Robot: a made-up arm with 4 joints.
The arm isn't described. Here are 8 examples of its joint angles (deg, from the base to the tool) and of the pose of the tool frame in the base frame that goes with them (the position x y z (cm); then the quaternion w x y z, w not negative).
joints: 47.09 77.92 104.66 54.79
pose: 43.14 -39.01 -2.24 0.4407 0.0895 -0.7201 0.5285
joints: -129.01 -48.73 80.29 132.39
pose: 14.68 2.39 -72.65 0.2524 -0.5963 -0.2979 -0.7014
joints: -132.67 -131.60 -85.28 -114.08
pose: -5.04 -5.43 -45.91 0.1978 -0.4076 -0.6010 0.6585
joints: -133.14 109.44 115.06 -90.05
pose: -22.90 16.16 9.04 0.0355 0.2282 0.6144 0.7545
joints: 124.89 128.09 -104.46 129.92
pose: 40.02 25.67 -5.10 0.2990 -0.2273 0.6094 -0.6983
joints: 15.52 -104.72 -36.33 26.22
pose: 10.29 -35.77 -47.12 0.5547 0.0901 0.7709 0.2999
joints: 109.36 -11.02 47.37 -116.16
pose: -25.65 -6.86 -41.92 0.3882 -0.3939 -0.1115 0.8256
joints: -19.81 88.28 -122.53 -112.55
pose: -17.39 17.00 1.71 0.2039 -0.0522 0.7109 0.6711
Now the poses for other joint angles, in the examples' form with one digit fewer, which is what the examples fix.
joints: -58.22 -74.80 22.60 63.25
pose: 32.7 -32.2 -51.7 0.485 0.182 0.588 0.621
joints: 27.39 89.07 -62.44 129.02
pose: -29.6 6.3 18.8 0.667 -0.663 0.239 0.243
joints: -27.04 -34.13 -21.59 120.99
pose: 47.0 -10.4 -27.0 0.206 0.089 0.328 0.918
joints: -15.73 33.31 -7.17 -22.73
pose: 17.9 -35.0 -5.0 0.953 0.038 -0.290 -0.076
